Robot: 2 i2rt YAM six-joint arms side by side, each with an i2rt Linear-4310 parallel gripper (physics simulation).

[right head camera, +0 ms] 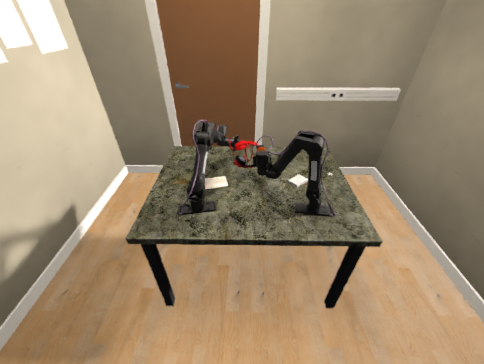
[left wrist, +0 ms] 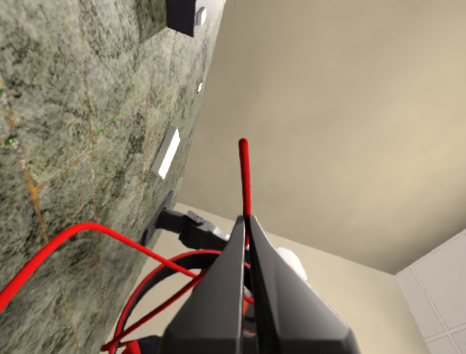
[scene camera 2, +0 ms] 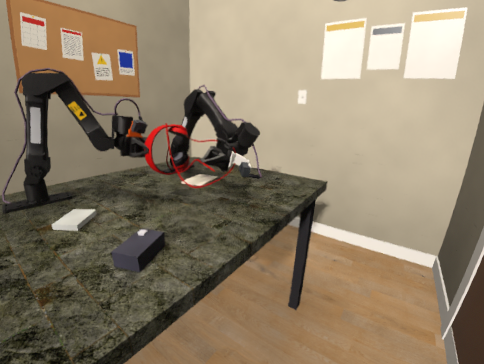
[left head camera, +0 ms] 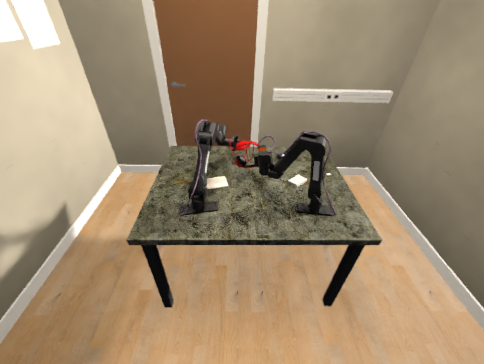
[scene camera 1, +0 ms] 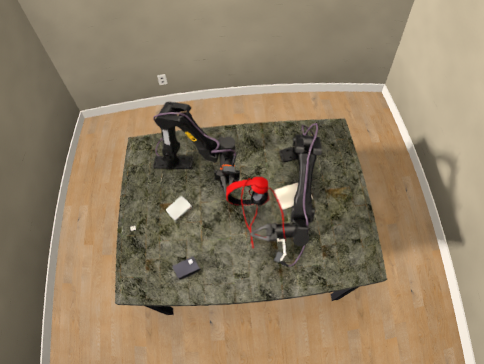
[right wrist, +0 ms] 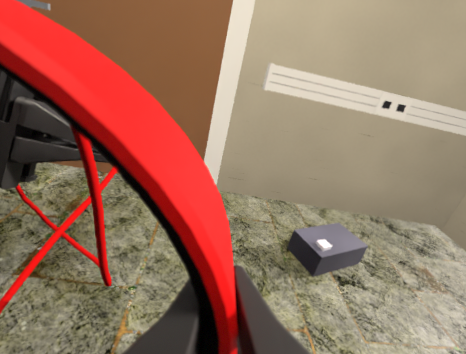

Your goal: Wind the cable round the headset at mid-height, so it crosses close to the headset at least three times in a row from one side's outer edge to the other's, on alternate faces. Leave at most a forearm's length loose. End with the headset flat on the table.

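Frame: origin at the left arm's base, x ahead, y left, z up, level; millimetres.
Seen in the pictures: left gripper, between the fingertips: (right head camera: 248,144) (left wrist: 246,222) (scene camera 2: 201,162) (scene camera 1: 250,234); right gripper, between the fingertips: (scene camera 2: 150,150) (scene camera 1: 227,196) (right wrist: 219,278); left arm's base, origin of its link: (right head camera: 197,208) (left head camera: 199,208); right arm's base, origin of its link: (right head camera: 313,210) (left wrist: 157,215) (scene camera 2: 39,202) (left head camera: 313,209) (scene camera 1: 172,163).
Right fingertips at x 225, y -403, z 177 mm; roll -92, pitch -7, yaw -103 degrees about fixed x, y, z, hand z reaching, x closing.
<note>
Offsets run from my right fingertips to a thing's middle. Level surfaces: height alone.
The red-and-black headset {80 mm left, 2 mm ahead, 9 mm down} (left head camera: 244,145) (scene camera 1: 259,185) (right wrist: 165,135) is held upright above the table, off its surface. My right gripper (scene camera 1: 226,189) (scene camera 2: 147,146) is shut on its headband, on the side away from the earcups. My left gripper (scene camera 1: 253,234) (left wrist: 246,222) is shut on the thin red cable (left wrist: 245,175) (scene camera 1: 283,215), a short end of which sticks out past the fingertips. The left gripper is beside the headset, apart from it. In scene camera 2 the cable runs down across the headset's opening and hangs in a loop; how many full crossings it makes is unclear.
A dark box {240 mm right, 197 mm ahead, 156 mm down} (scene camera 1: 186,268) (scene camera 2: 138,252) with a small white piece on top lies on the table {177 mm down} (scene camera 1: 325,260). A white box {219 mm right, 90 mm back, 169 mm down} (scene camera 1: 178,208) (scene camera 2: 75,220) lies at the left in scene camera 1. A cream flat pad {296 mm left, 15 mm back, 174 mm down} (scene camera 1: 286,196) (left head camera: 217,182) lies partly under my left arm.
</note>
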